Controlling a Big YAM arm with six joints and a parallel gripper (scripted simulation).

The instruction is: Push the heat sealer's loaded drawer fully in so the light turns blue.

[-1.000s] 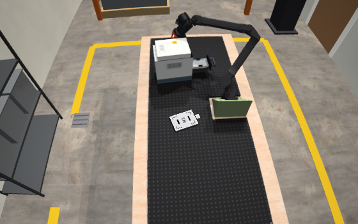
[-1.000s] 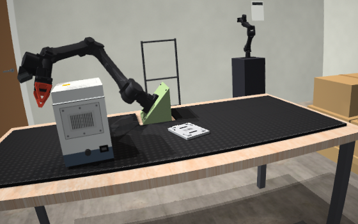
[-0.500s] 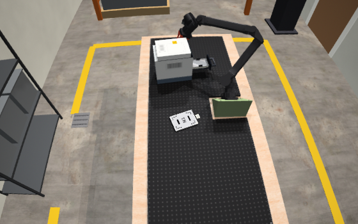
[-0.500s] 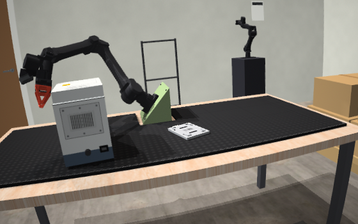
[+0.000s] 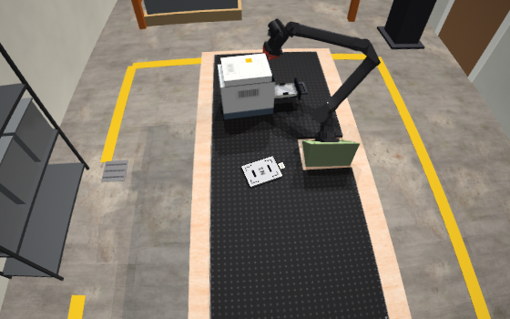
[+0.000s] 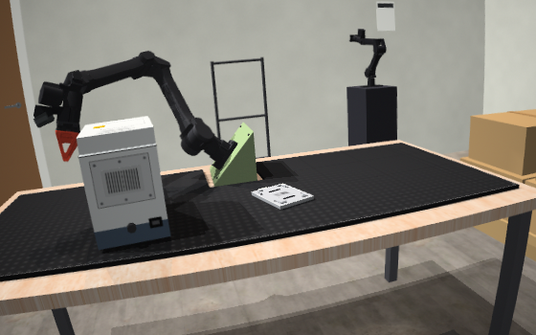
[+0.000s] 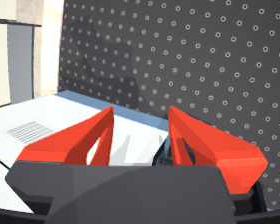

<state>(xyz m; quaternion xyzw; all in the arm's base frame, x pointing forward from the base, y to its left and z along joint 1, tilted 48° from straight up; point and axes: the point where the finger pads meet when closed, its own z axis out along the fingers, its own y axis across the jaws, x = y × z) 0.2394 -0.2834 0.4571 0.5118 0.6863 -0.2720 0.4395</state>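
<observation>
My gripper is now 16 cm to the right of the dark sealer drawer, 12 cm above it and 9 cm past it. Round my hand: white tag: 59 cm to the left, 20 cm below, 1 cm ahead.
</observation>
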